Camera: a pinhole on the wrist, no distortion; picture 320 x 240 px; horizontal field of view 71.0 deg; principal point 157.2 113.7 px. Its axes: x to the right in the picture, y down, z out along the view. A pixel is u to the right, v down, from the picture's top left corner.
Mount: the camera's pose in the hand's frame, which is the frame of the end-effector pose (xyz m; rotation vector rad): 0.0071 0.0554 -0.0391 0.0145 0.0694 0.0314
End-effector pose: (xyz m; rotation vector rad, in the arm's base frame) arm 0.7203 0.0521 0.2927 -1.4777 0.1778 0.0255
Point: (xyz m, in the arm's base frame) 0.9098 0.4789 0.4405
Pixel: 193 33
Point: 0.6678 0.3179 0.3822
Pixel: 67 35
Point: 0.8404 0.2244 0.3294
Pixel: 227 27
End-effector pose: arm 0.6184 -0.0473 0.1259 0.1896 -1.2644 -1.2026
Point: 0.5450 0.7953 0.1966
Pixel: outside the picture
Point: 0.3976 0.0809 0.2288
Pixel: 138 76
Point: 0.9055 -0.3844 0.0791
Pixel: behind the camera
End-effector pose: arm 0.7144 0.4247 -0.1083 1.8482 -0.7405 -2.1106
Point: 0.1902 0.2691 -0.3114
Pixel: 285 133
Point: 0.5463 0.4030 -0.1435
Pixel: 211 81
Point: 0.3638 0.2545 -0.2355
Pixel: 301 160
